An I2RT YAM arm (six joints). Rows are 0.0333 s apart.
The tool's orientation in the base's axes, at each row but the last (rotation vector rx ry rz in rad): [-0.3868, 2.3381, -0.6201]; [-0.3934, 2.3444, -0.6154]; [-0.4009, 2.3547, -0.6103]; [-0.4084, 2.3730, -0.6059]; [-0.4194, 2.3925, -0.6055]
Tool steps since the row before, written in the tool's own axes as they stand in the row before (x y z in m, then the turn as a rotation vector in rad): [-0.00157, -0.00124, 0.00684, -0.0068, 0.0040, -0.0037]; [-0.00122, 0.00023, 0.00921, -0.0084, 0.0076, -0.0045]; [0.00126, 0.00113, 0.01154, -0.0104, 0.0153, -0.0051]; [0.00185, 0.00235, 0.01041, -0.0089, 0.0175, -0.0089]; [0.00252, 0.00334, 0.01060, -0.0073, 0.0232, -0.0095]
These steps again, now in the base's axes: [0.00592, -0.00261, -0.00299, 0.0020, 0.0075, 0.0040]; [0.00709, -0.00226, -0.00557, 0.0022, 0.0115, 0.0035]; [0.00666, -0.00327, -0.00899, 0.0023, 0.0190, 0.0009]; [0.00515, -0.00211, -0.00929, -0.0016, 0.0214, 0.0016]; [0.00443, -0.00163, -0.01037, -0.0040, 0.0257, -0.0017]
